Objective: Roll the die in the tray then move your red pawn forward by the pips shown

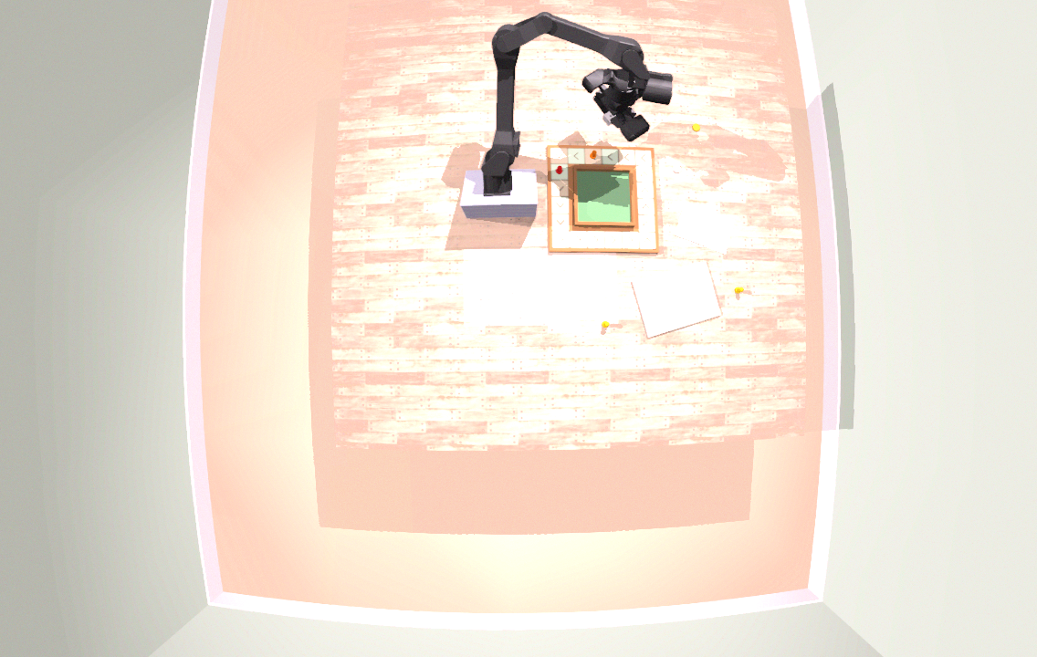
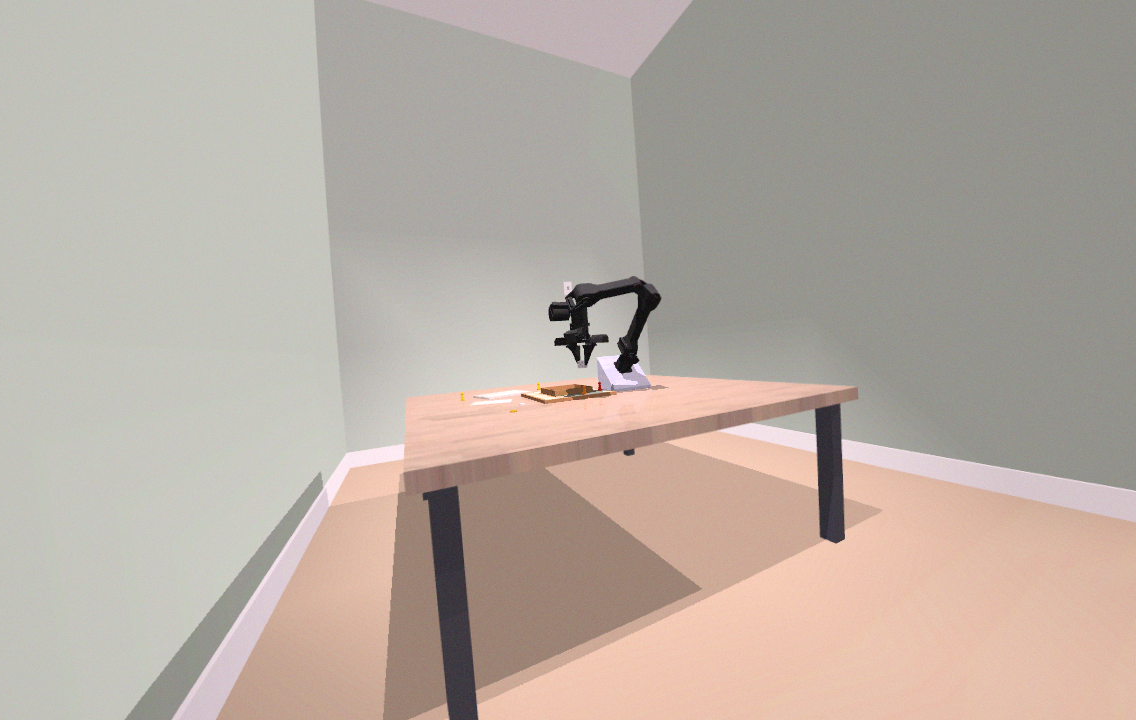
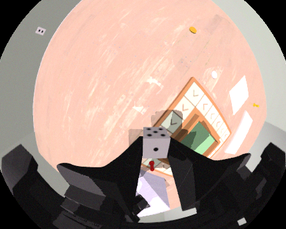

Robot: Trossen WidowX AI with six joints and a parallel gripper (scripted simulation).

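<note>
The red pawn lies 120 mm behind my gripper tip, 100 mm to the right of it and 90 mm below it. From my gripper tip the other things lie so: white die right at my gripper tip; orange pawn 90 mm below, 60 mm to the right, 30 mm behind.
</note>
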